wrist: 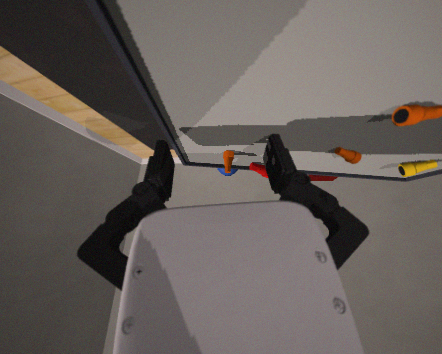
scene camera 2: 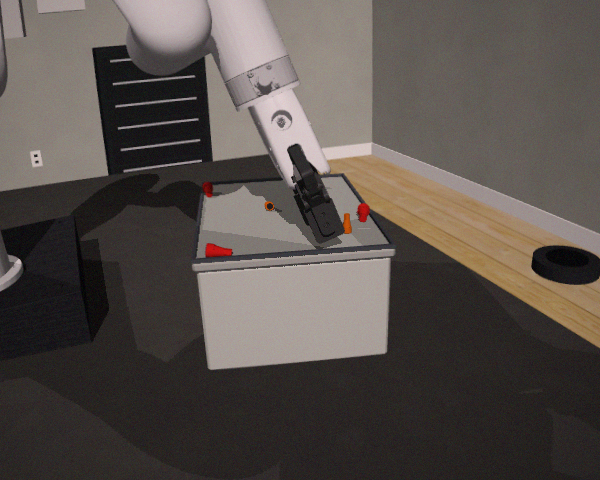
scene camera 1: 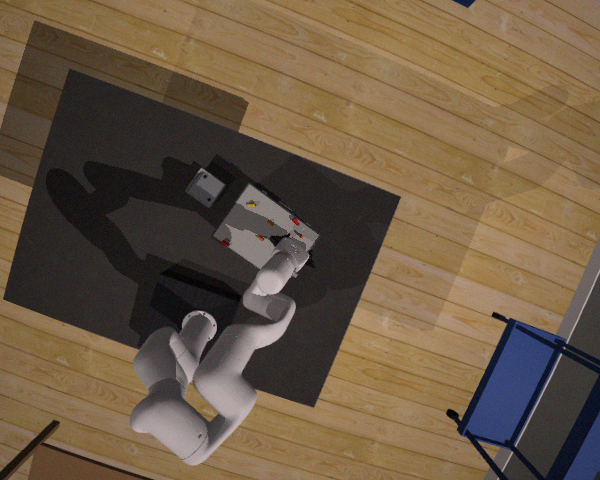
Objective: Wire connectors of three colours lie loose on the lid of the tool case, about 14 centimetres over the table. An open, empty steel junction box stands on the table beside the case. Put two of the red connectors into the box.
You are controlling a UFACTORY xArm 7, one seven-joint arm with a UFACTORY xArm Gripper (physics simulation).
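Places are measured from the arm's base along level axes (x back, y right, z up), in millimetres.
Pixels of known places: gripper, fingertip midpoint: (wrist: pixel 218 149) (scene camera 2: pixel 324 229) (scene camera 1: pixel 298 245); arm's base, origin of the base link: (scene camera 1: pixel 199 326).
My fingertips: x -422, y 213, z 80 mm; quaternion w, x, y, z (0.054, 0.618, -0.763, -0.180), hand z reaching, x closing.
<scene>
Ahead of a thing's pixels: the offset from my fingertips to its top centre.
My gripper (scene camera 1: pixel 295 249) (scene camera 2: pixel 327 234) (wrist: pixel 218 149) is open and empty, tilted low over the light grey case lid (scene camera 1: pixel 235 220) (scene camera 2: pixel 235 217) (wrist: pixel 340 60). A red connector @[dy -37, dx -67, dz +6 mm] (scene camera 1: pixel 295 221) (scene camera 2: pixel 363 212) (wrist: pixel 257 168) lies near the lid's far long edge, partly behind the right finger in the wrist view. An orange one @[dy -3, dx -29, dz +12 mm] (scene camera 1: pixel 300 235) (scene camera 2: pixel 346 223) (wrist: pixel 228 161) shows beyond and between the fingers. Another red connector @[dy -225, dx +87, dz +6 mm] (scene camera 1: pixel 225 243) (scene camera 2: pixel 207 189) lies at a lid corner, and a third red connector @[dy +6, dx +125, dz +6 mm] (scene camera 2: pixel 218 250) at the front left corner. The steel junction box @[dy -379, dx -51, dz -112 mm] (scene camera 1: pixel 205 188) shows no connector inside.
Two more orange connectors @[dy -114, dx -30, dz +2 mm] (scene camera 1: pixel 270 222) @[dy -126, dx +28, dz +2 mm] (scene camera 1: pixel 260 238) and a yellow connector @[dy -193, dx -63, dz +5 mm] (scene camera 1: pixel 251 203) (wrist: pixel 418 168) lie on the lid. The dark robot base block (scene camera 2: pixel 40 285) stands left of the case. A black ring (scene camera 2: pixel 566 276) lies on the wooden floor; a blue cart (scene camera 1: pixel 512 382) stands right.
</scene>
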